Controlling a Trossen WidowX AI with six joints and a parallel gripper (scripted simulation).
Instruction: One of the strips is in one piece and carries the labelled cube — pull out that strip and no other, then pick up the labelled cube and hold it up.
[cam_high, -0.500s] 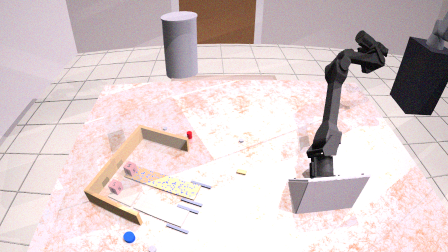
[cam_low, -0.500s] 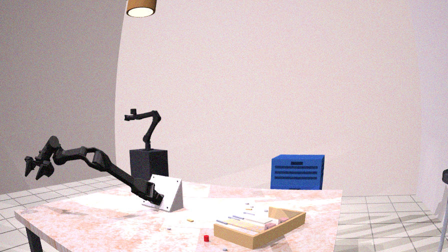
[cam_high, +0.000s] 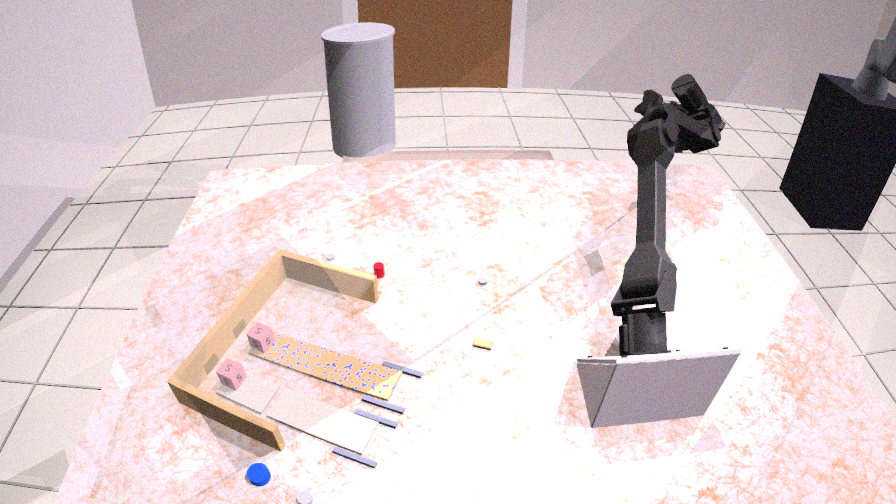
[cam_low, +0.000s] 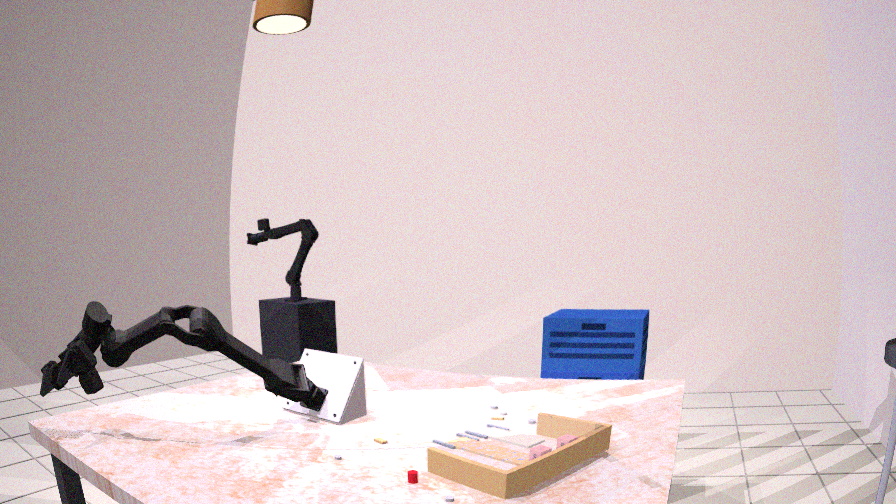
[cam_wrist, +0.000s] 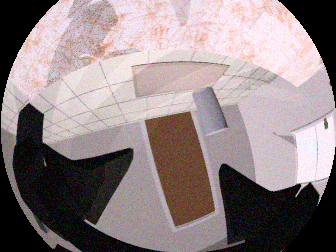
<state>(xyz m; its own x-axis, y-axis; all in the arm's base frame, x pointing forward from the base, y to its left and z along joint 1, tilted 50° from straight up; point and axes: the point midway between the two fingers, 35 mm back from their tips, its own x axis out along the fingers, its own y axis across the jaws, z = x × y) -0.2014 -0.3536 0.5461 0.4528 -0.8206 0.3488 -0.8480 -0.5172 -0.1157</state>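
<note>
Right now my gripper tip is 65 cm short of the beige strip, 76 cm to the right of it and 12 cm above it. From my gripper tip the other things lie so: blue disc 72 cm ahead, 86 cm to the left, 12 cm below; red cylinder 60 cm ahead, 45 cm to the left, 12 cm below; tan chip 42 cm ahead, 61 cm to the left, 12 cm below.
</note>
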